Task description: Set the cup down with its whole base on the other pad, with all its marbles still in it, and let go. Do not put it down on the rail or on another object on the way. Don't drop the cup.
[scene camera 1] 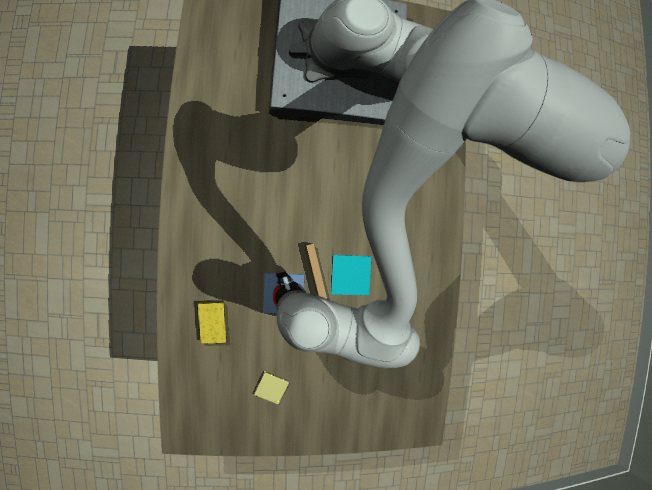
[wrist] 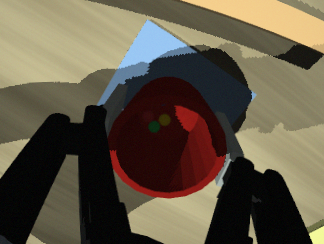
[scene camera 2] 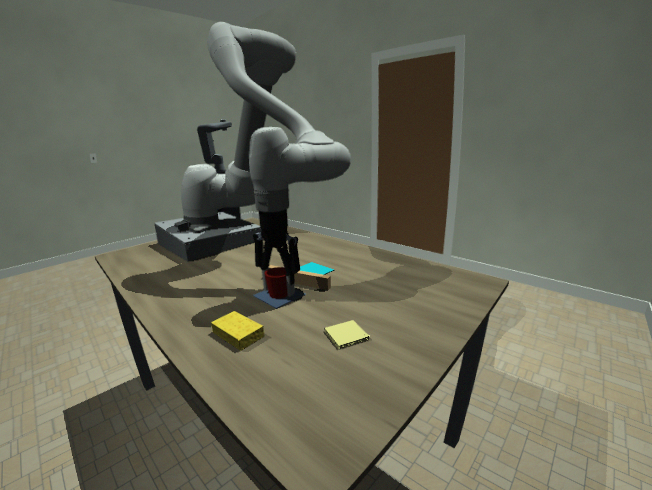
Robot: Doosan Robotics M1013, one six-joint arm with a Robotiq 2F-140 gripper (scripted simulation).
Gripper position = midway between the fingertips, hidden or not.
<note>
In view: my gripper (scene camera 2: 279,291).
My gripper is seen too in the wrist view (wrist: 168,113).
</note>
